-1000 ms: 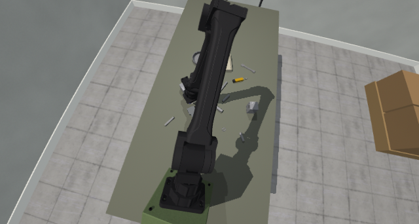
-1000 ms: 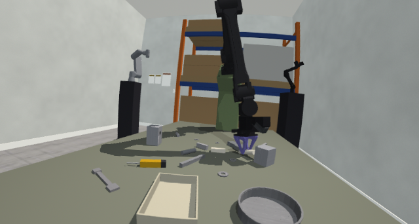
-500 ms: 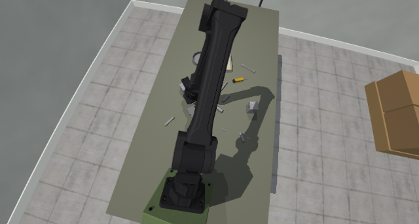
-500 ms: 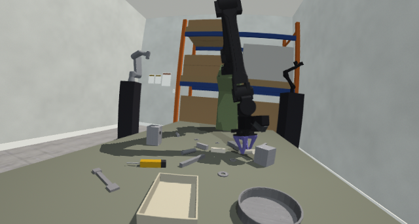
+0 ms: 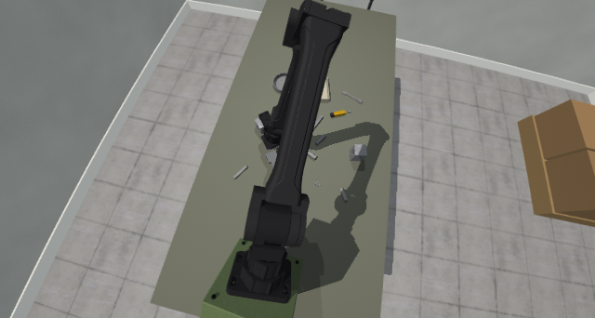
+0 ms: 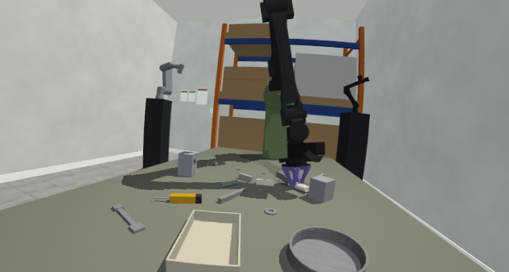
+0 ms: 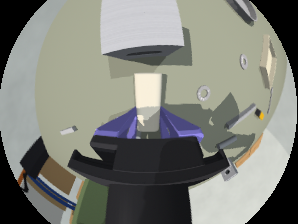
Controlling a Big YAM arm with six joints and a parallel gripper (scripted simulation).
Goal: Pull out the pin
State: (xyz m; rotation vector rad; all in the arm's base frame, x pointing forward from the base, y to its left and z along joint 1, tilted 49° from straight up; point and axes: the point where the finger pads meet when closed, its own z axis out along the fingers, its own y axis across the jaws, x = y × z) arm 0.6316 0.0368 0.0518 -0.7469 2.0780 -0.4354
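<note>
Now: the cream pin 1 cm ahead of my hand and 1 cm to the left of it. From my hand the other things lie so: cream tray 32 cm ahead, 22 cm to the right; then cream piece 2 cm behind, 11 cm to the right; then round grey dish 34 cm ahead, 3 cm to the right.
</note>
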